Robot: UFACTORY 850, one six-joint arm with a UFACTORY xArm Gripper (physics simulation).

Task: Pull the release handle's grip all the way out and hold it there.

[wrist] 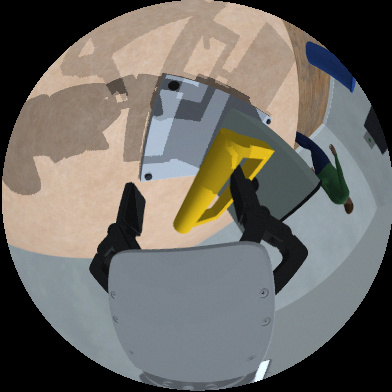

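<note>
The yellow release handle [199,192] slants across the middle of the wrist view, its thick round grip bar toward the lower left and its open rectangular frame on the right. It stands in front of a dark grey-green box face [292,175]. My gripper [182,183] is wide open, with nothing pinched. Its left finger is left of the grip bar, apart from it. Its right finger overlaps the handle's frame opening, on the other side of the bar; whether it touches the handle I cannot tell. That finger partly hides a round black part at the box face.
The box stands on a bluish metal plate [156,142] with dark bolts at its corners, on a light tan table [70,215]. Shadows fall across the table. Beyond its edge, a small figure in green [334,184] and a blue object [327,62] show at the right.
</note>
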